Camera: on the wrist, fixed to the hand. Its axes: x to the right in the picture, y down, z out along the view.
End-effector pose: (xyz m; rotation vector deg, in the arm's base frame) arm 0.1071 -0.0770 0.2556 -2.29 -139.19 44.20
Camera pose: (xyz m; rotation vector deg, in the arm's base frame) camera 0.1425 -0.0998 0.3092 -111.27 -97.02 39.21
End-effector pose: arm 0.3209 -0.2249 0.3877 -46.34 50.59 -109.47
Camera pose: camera 0.2666 -0.1884 0.4067 14.16 87.98 -38.01
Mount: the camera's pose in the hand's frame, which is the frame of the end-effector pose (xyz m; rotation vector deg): -0.0058 -0.0527 -0.0428 -19.60 29.92 81.32
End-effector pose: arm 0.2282 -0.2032 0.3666 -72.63 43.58 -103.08
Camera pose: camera 0.1750 -0.1702 0.3934 -7.83 98.39 -43.37
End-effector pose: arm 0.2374 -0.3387 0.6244 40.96 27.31 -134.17
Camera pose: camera 0.2219 -0.2762 0.6021 57.94 20.64 -41.83
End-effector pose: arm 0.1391 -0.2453 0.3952 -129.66 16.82 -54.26
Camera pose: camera 0.1027 -0.2237 0.4486 -77.50 116.36 -35.49
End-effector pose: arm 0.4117 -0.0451 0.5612 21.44 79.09 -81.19
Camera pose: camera 0.3523 -0.0186 0.5814 70.40 69.11 5.76
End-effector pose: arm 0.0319 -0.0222 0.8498 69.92 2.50 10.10
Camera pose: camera 0.0266 -0.0008 0.7853 36.51 -22.78 95.08
